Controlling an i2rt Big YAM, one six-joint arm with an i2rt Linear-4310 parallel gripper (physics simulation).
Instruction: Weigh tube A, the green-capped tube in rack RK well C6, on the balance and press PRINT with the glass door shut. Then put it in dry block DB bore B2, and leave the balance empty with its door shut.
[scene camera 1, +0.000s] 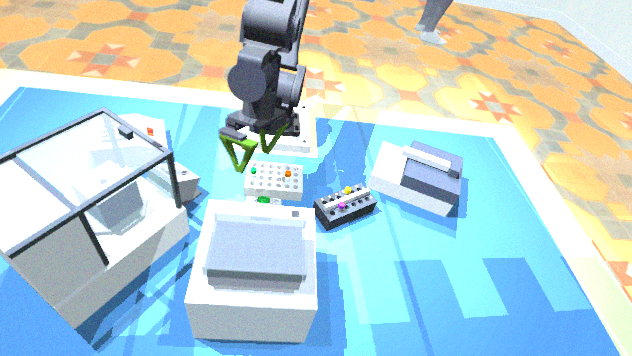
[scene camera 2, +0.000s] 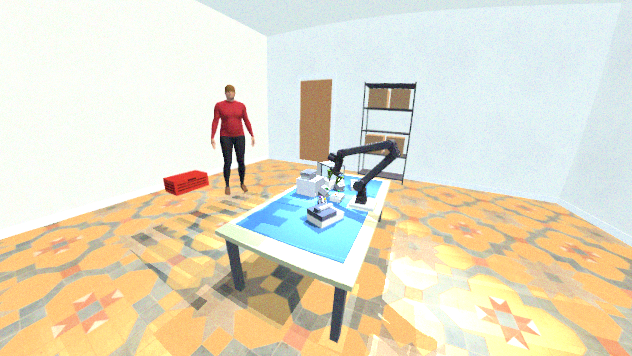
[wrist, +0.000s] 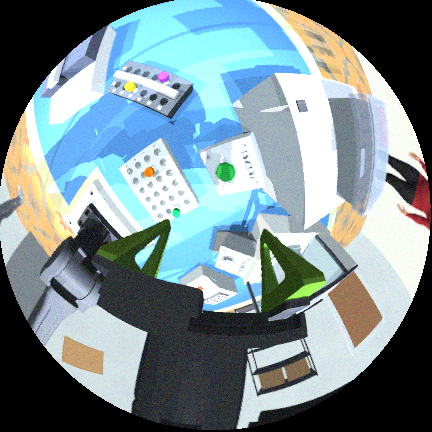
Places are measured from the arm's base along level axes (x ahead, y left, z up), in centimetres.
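Pixels of known places: gripper, fingertip midpoint: (scene camera 1: 253, 162) (scene camera 2: 332, 181) (wrist: 214, 228); arm's base, link origin: (scene camera 2: 361, 201) (wrist: 100, 229).
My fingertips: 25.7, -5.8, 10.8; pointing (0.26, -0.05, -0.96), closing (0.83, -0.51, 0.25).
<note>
For each thing: its top centre in the pictures, then the offset to it from my fingertips, as dx, dy, dz. "*": a spot on its surface instead.
- Tube A's green cap, top centre: (wrist: 175, 213) (scene camera 1: 253, 169) -5.6, +0.2, -7.6
- white rack, top centre: (wrist: 157, 186) (scene camera 1: 274, 175) (scene camera 2: 337, 195) -6.2, +5.0, -10.0
- orange-capped tube, top centre: (wrist: 148, 172) (scene camera 1: 288, 172) -5.0, +7.8, -7.6
- yellow-capped, top centre: (wrist: 128, 85) (scene camera 1: 348, 188) -0.7, +20.7, -7.4
- purple-capped, top centre: (wrist: 162, 75) (scene camera 1: 341, 204) +3.6, +18.7, -7.4
- large white machine, top centre: (wrist: 369, 169) (scene camera 1: 262, 204) (scene camera 2: 315, 172) +15.3, +1.6, +6.0
- small white box, surface spot: (wrist: 235, 257) (scene camera 1: 182, 175) * -1.5, -14.0, -6.2
- grey-lidded device, top centre: (scene camera 1: 424, 154) (scene camera 2: 326, 204) -8.5, +39.6, -2.8
Tube A's green cap (scene camera 1: 253, 170) (wrist: 176, 212) shows in a corner well of the white rack (scene camera 1: 272, 190) (wrist: 162, 144), which also holds an orange-capped tube (scene camera 1: 288, 174) (wrist: 149, 172). My gripper (scene camera 1: 254, 161) (wrist: 214, 228) is open and empty, above and to the balance side of the rack's green-capped corner. The glass-walled balance (scene camera 1: 150, 245) (wrist: 332, 254) stands at the left in scene camera 1; its door state is unclear. A dark block (scene camera 1: 352, 214) (wrist: 184, 101) with two rows of bores, apparently the dry block, holds yellow-capped (scene camera 1: 348, 190) (wrist: 130, 86) and purple-capped (scene camera 1: 341, 205) (wrist: 163, 76) tubes.
A large white machine (scene camera 1: 255, 317) (wrist: 312, 150) stands beside a small box with a green button (scene camera 1: 263, 200) (wrist: 225, 171). A small white box (scene camera 1: 186, 186) (wrist: 235, 257) stands beside the balance. A grey-lidded device (scene camera 1: 410, 192) (wrist: 77, 97) stands beyond the dark block.
</note>
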